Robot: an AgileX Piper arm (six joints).
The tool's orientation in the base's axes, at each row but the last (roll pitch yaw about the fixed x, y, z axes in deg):
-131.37 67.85 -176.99
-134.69 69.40 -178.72
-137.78 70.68 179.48
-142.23 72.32 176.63
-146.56 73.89 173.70
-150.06 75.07 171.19
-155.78 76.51 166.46
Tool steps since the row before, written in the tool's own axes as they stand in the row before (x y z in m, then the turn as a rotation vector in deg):
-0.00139 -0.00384 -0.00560 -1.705 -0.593 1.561
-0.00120 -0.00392 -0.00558 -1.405 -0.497 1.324
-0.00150 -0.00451 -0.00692 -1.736 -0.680 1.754
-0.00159 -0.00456 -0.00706 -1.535 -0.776 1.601
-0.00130 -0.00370 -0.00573 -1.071 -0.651 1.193
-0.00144 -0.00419 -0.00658 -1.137 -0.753 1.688
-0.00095 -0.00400 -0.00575 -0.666 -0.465 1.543
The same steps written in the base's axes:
-0.00565 0.00137 0.00377 1.267 -1.499 1.358
-0.00589 0.00108 0.00348 1.064 -1.267 1.112
-0.00719 0.00138 0.00411 1.354 -1.695 1.360
-0.00744 0.00116 0.00406 1.123 -1.663 1.222
-0.00615 0.00075 0.00314 0.772 -1.293 0.852
-0.00713 0.00075 0.00340 1.098 -1.683 0.819
-0.00660 0.00026 0.00253 1.054 -1.341 0.364

